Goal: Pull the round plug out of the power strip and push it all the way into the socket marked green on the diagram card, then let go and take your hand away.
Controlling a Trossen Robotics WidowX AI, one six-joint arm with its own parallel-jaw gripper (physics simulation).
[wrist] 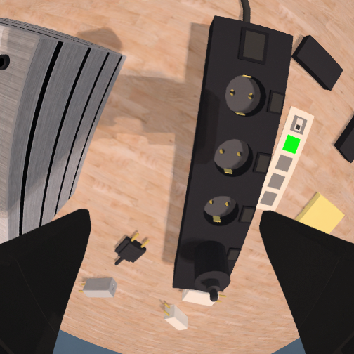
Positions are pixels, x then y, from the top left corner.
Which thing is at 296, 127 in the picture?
A diagram card.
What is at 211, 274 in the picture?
A round black plug.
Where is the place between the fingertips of my gripper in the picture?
At 176, 220
